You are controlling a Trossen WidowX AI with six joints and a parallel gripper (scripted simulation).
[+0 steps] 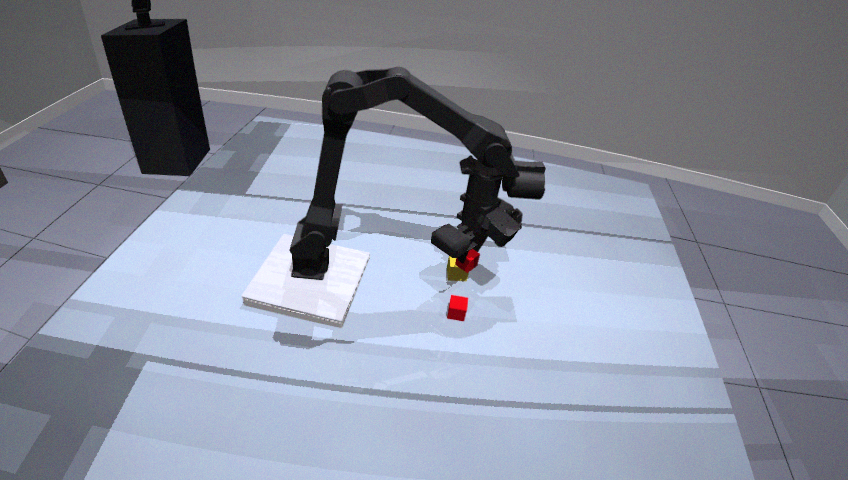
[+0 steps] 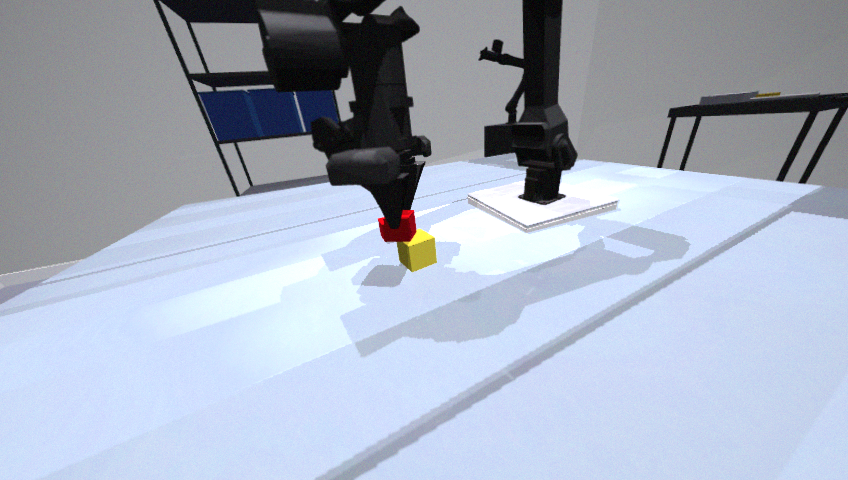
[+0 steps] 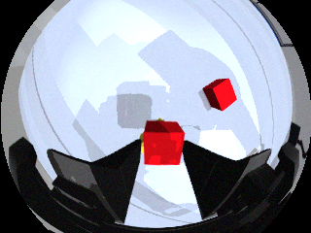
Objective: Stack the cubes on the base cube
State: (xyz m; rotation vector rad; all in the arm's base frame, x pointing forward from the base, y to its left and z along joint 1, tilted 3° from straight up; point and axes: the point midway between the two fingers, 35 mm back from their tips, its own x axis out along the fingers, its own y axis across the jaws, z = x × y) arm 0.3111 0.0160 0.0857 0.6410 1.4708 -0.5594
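The yellow base cube is 1 cm behind my gripper tip, 1 cm to the left of it and 4 cm below it.
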